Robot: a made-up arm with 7 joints.
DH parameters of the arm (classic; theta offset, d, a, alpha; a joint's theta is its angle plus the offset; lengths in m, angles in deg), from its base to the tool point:
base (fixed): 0 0 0 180
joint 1: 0 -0.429 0 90
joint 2: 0 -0.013 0 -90
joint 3: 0 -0.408 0 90
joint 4: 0 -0.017 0 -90
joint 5: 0 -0.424 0 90
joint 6: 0 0 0 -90
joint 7: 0 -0.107 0 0
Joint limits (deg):
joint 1: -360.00..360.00
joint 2: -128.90..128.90
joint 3: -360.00..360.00
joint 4: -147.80..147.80
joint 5: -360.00..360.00
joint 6: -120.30..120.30
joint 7: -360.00..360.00
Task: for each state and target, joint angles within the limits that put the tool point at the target. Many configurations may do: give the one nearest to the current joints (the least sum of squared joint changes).
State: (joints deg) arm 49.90 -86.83 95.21 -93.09 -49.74 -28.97 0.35
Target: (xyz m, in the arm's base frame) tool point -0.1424 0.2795 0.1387
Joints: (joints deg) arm 12.99 -75.28 48.01 -119.48 -51.60 -45.93 0.35
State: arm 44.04 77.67 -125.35 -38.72 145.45 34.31 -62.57
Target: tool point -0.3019 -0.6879 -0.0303
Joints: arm 92.00 108.73 -121.39 -35.96 145.46 24.48 -62.57
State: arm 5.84 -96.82 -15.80 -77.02 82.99 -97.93 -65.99
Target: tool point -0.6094 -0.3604 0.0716
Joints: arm -22.09 -92.47 -30.53 -46.91 89.95 -76.28 -65.99
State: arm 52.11 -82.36 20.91 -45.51 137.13 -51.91 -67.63
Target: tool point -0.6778 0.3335 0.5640
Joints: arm 18.70 -48.93 8.59 -67.18 135.42 -66.79 -67.63
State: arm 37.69 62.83 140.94 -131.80 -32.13 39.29 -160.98
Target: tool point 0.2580 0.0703 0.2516
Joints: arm 39.42 53.51 132.12 -146.39 -31.65 39.91 -160.98
